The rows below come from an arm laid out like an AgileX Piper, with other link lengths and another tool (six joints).
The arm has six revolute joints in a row. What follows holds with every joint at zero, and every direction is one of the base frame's. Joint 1 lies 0.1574 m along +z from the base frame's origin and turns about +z. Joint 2 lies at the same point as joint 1 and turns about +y. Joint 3 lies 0.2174 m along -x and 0.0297 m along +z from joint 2 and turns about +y. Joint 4 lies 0.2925 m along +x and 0.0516 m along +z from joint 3 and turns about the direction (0.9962, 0, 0.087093). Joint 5 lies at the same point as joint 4 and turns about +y. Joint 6 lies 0.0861 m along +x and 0.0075 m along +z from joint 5 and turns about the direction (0.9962, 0, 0.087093). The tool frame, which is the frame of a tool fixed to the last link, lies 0.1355 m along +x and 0.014 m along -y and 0.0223 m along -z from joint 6; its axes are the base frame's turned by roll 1.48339, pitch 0.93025 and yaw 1.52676 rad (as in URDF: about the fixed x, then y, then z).
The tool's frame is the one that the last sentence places.
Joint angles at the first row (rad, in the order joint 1, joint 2, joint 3, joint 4, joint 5, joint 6):
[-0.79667, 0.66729, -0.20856, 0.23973, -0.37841, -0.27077]
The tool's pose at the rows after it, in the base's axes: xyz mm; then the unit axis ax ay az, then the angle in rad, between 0 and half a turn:
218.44, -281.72, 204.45, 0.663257, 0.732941, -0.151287, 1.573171
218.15, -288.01, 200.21, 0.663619, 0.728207, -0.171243, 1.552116
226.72, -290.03, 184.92, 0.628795, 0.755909, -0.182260, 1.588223
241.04, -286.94, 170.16, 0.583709, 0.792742, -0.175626, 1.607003
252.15, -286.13, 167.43, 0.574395, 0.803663, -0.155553, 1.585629
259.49, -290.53, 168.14, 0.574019, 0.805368, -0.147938, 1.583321
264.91, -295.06, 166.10, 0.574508, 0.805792, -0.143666, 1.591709
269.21, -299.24, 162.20, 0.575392, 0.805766, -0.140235, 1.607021
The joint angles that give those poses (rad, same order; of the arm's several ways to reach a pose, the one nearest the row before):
[-0.79668, 0.71839, -0.20856, 0.24161, -0.49210, -0.27491]
[-0.79668, 0.79364, -0.20854, 0.23692, -0.59586, -0.27491]
[-0.79669, 0.88906, -0.22348, 0.17088, -0.64010, -0.27239]
[-0.79667, 0.98811, -0.23690, 0.05791, -0.69982, -0.23131]
[-0.79665, 1.05769, -0.25877, 0.00003, -0.76045, -0.17603]
[-0.79669, 1.10723, -0.29636, -0.01284, -0.77222, -0.15980]
[-0.79665, 1.15160, -0.32894, -0.01670, -0.77452, -0.15403]
[-0.79663, 1.19108, -0.35743, -0.01743, -0.76948, -0.15194]

